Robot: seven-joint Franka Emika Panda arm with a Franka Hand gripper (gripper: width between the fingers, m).
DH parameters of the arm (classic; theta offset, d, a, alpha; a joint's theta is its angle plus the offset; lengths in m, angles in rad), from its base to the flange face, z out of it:
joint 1: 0 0.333 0 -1.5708
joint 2: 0 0 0 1.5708
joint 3: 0 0.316 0.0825 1.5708
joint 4: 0 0 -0.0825 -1.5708
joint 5: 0 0.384 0 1.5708
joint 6: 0 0 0.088 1.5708
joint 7: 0 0.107 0 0
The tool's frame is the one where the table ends.
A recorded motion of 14 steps. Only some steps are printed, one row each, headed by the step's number.
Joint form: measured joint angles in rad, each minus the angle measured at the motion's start. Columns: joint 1, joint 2, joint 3, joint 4, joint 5, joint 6, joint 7.
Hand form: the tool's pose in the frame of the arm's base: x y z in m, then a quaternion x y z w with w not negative. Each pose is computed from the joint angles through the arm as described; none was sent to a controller.
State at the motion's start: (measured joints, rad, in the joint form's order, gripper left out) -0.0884 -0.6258 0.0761 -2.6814 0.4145 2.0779 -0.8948
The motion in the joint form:
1: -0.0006 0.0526 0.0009 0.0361 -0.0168 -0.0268 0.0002
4: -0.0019 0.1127 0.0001 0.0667 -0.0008 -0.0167 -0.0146
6: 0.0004 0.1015 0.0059 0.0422 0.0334 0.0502 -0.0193
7: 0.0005 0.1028 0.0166 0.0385 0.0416 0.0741 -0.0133
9: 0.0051 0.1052 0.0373 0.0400 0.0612 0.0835 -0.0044
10: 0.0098 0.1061 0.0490 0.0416 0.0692 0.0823 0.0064
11: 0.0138 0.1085 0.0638 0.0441 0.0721 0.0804 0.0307
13: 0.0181 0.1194 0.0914 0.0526 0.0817 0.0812 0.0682
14: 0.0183 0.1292 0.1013 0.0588 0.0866 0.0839 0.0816
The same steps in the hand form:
1: 0.3627 0.0160 0.4245 -0.93136 -0.32994 -0.06007 0.14173
4: 0.3761 0.0155 0.4176 -0.93019 -0.32945 -0.05583 0.15193
6: 0.3766 0.0162 0.4162 -0.93226 -0.31972 -0.08317 0.14750
7: 0.3781 0.0191 0.4158 -0.93326 -0.31688 -0.09008 0.14317
9: 0.3793 0.0287 0.4160 -0.93256 -0.31734 -0.09287 0.14492
10: 0.3793 0.0353 0.4161 -0.93244 -0.31739 -0.09113 0.14670
11: 0.3793 0.0425 0.4157 -0.93413 -0.31361 -0.08648 0.14690
13: 0.3810 0.0551 0.4147 -0.93669 -0.30711 -0.08003 0.14793
14: 0.3830 0.0592 0.4138 -0.93789 -0.30348 -0.07787 0.14899

